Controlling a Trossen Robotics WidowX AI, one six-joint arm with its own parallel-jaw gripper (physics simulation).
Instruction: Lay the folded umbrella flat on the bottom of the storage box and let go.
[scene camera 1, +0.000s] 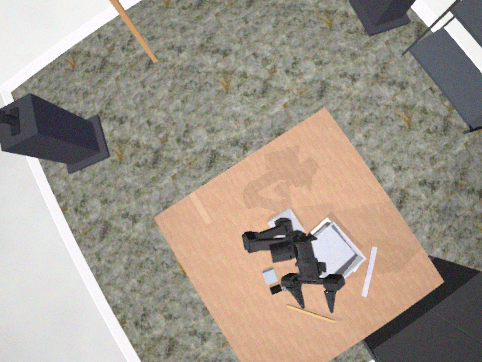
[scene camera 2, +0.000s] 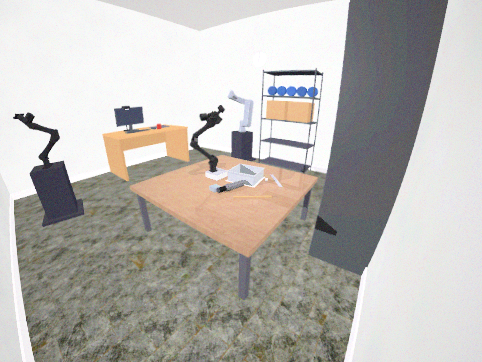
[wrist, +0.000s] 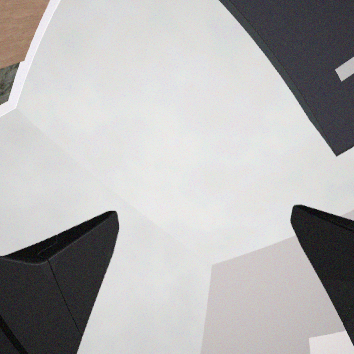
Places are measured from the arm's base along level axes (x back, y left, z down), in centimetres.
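Where they show: gripper, fingertip midpoint: (scene camera 1: 317, 310) (scene camera 2: 220, 114) (wrist: 206, 217); arm's base at its link origin: (scene camera 1: 281, 224) (scene camera 2: 213, 170).
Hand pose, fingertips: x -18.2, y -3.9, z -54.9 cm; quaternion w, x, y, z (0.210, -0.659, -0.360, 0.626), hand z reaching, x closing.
Note:
Each offset is from my fingertips to the centre of the thing.
The folded umbrella @[dx -16.0, dy -1.6, dz +57.7 cm] (scene camera 1: 276, 289) (scene camera 2: 236, 186) lies on the table outside the storage box, with a grey patterned body and a black handle. In scene camera 1 its body is mostly hidden under the gripper. In scene camera 2 its far end is close to the box's near side. The storage box @[dx -7.2, dy +24.0, dz +55.7 cm] (scene camera 1: 349, 240) (scene camera 2: 237, 176) is pale, open-topped and stands beside the arm's base; no umbrella shows inside. My gripper (scene camera 1: 317, 309) (scene camera 2: 212, 114) (wrist: 206, 217) is open and empty, raised high above the table. The umbrella does not show in the wrist view.
A small pale blue block @[dx -8.2, dy -12.8, dz +58.8 cm] (scene camera 1: 269, 276) (scene camera 2: 215, 188) sits by the umbrella's handle. A thin wooden stick @[dx -37.9, dy +1.7, dz +60.0 cm] (scene camera 1: 311, 313) (scene camera 2: 252, 196) lies on the near side. A white bar @[dx -28.0, dy +43.7, dz +60.5 cm] (scene camera 1: 369, 271) (scene camera 2: 276, 180) lies beyond the box. A dark cabinet (scene camera 1: 430, 320) (scene camera 2: 380, 125) stands beside the table.

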